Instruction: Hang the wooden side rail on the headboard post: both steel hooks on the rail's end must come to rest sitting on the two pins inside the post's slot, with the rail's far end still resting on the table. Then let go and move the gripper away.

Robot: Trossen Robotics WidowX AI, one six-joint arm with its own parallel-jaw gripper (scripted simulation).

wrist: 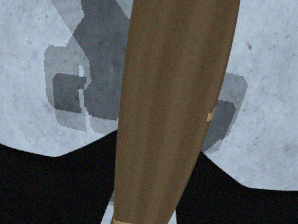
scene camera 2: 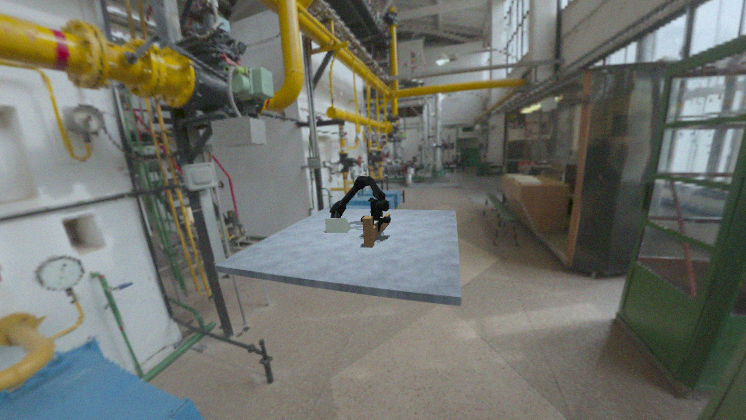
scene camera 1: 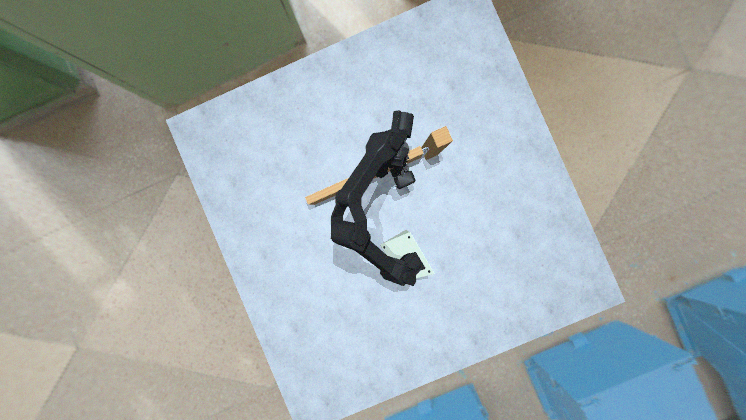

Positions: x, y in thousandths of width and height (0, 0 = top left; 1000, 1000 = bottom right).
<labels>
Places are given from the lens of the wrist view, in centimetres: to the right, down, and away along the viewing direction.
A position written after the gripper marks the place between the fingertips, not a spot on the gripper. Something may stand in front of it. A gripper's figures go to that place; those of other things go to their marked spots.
gripper (wrist: 515, 596): 0, 2, 10
wooden side rail (wrist: 586, 292): 1, -1, 4
</labels>
